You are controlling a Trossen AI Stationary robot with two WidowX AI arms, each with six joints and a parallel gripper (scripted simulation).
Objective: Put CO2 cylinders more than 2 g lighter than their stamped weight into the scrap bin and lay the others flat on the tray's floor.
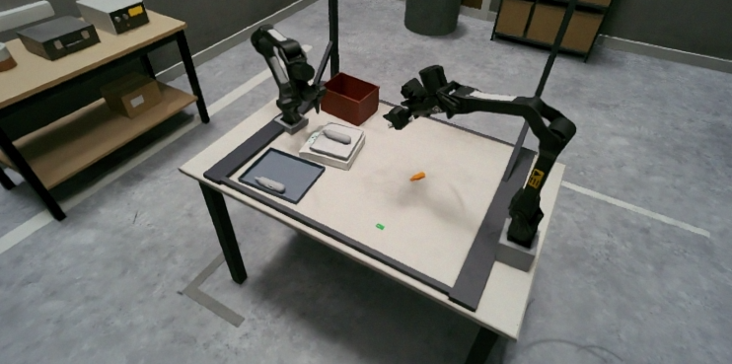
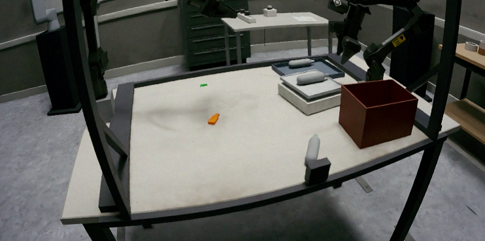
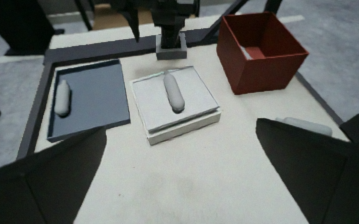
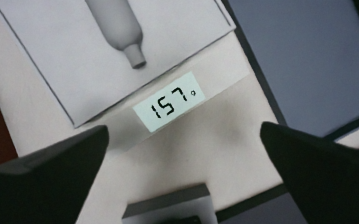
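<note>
Right now the red scrap bin is 27 cm behind my right hand, 12 cm below it and 2 cm to the right of it. The rest, counted from my right hand: small green piece: 48 cm to the left, 15 cm below, 15 cm ahead; then blue-grey tray: 20 cm ahead, 15 cm below, 7 cm to the left; then small orange piece: 44 cm to the left, 15 cm below, 11 cm behind.
</note>
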